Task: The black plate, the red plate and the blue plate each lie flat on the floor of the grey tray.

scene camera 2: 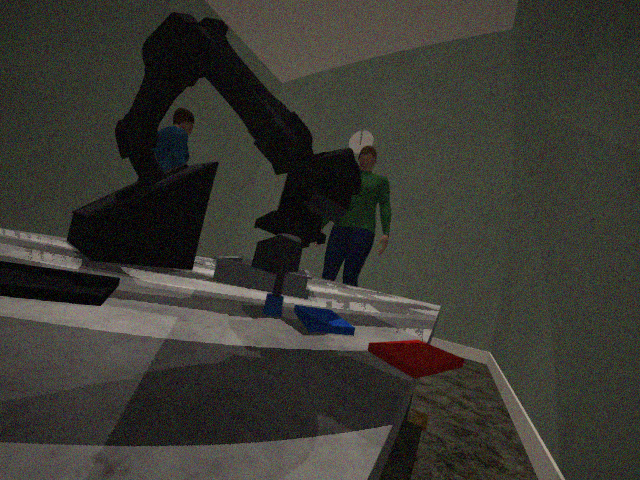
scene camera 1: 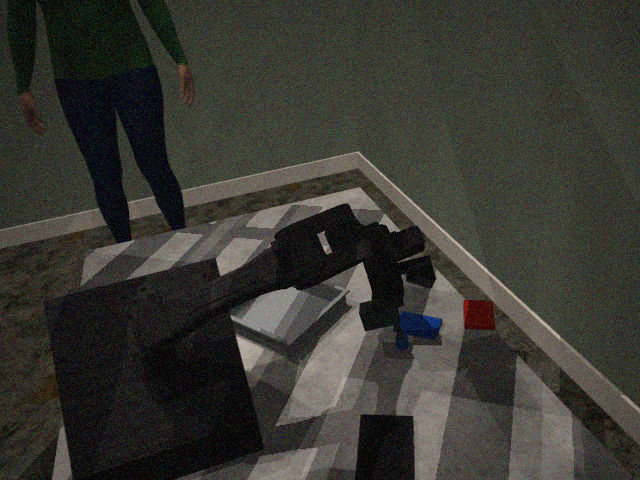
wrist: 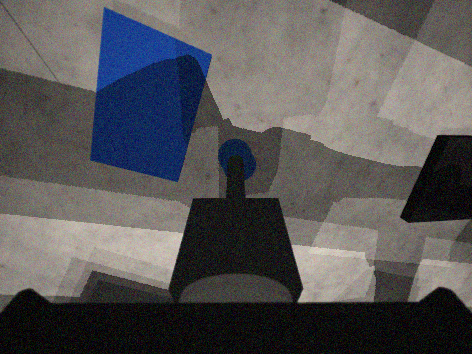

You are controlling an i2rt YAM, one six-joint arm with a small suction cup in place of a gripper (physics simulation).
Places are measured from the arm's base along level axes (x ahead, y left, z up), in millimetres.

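Where they show: hand, tool point: (scene camera 2: 271,319) (scene camera 1: 404,349) (wrist: 235,148); arm's base, link origin: (scene camera 2: 154,181) (scene camera 1: 153,339).
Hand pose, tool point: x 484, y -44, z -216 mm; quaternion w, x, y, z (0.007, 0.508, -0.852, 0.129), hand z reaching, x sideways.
Note:
Each offset is from my tool point to the top centre of the thing.
My suction gripper (scene camera 1: 401,341) (scene camera 2: 272,305) (wrist: 237,159) has a blue cup with nothing on it; it is low over the table, beside the blue plate and apart from it. The blue plate {dx +61, dy +39, dz +18 mm} (scene camera 1: 421,325) (scene camera 2: 323,320) (wrist: 142,115) lies on the table outside the tray. The red plate {dx +198, dy +0, dz +16 mm} (scene camera 1: 479,314) (scene camera 2: 416,356) is at the table's edge beyond the blue plate. The black plate {dx -170, dy -212, dz +18 mm} (scene camera 1: 386,446) (scene camera 2: 56,284) (wrist: 445,182) lies on the table, well away from the other two. The grey tray {dx -191, dy +243, dz +57 mm} (scene camera 1: 263,337) (scene camera 2: 232,273) stands between the arm's base and the gripper; the arm partly hides it in scene camera 1.
The arm's large dark base block (scene camera 1: 155,372) (scene camera 2: 144,232) stands on the striped table, next to the tray. The forearm passes above the tray. A person in a green top (scene camera 1: 98,41) (scene camera 2: 374,198) stands behind the table; another in blue (scene camera 2: 173,144) shows behind the arm.

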